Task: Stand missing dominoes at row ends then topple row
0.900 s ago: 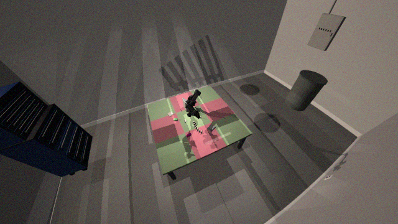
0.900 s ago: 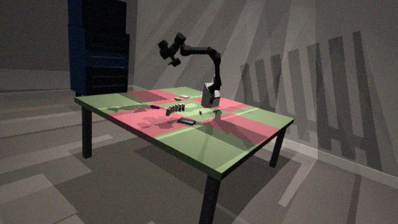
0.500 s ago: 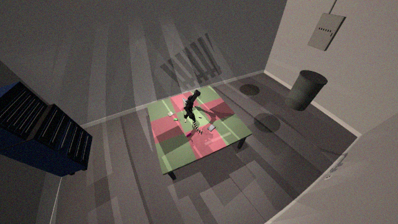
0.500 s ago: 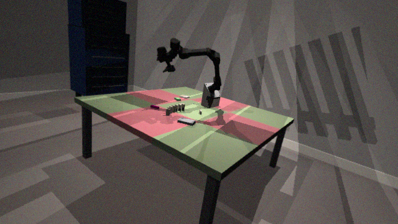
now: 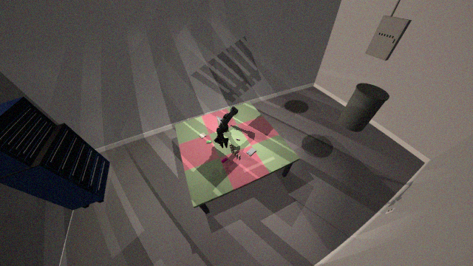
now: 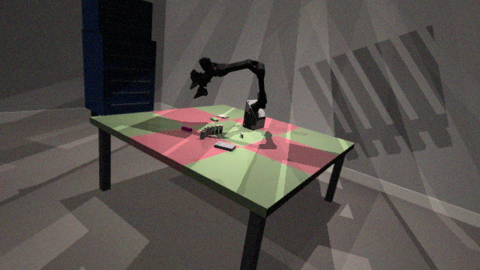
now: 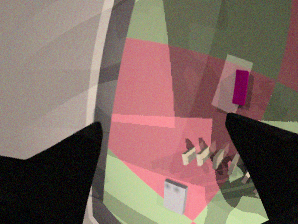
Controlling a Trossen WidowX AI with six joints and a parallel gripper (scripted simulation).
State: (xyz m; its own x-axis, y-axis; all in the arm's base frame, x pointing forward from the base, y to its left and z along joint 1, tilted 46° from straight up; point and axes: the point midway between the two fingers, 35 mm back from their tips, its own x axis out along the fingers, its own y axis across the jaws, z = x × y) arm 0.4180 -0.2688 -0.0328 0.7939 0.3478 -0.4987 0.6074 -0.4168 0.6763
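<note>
The green piece is 37 cm behind my gripper tip, 23 cm below it and 6 cm to the right of it. From my gripper tip the other things lie so: flat grey slab (31 cm to the left, 23 cm below, 6 cm ahead); pale flat piece (53 cm behind, 23 cm below, 9 cm to the right); magenta block (23 cm below, 3 cm to the right, 1 cm behind).
</note>
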